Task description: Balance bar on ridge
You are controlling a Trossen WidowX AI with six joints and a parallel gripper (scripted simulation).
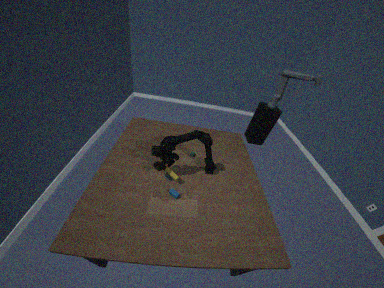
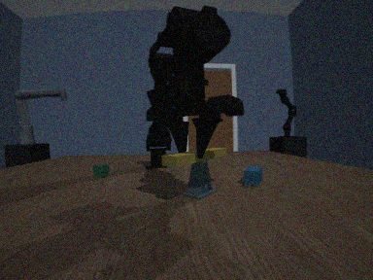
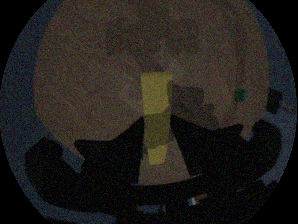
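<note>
Right now the yellow bar is 2 cm behind my gripper tip and 2 cm to the left of it. The rest, counted from my gripper tip: blue cube 8 cm behind, 16 cm to the left, 6 cm below; then dark green block 20 cm behind, 26 cm to the right, 6 cm below.
</note>
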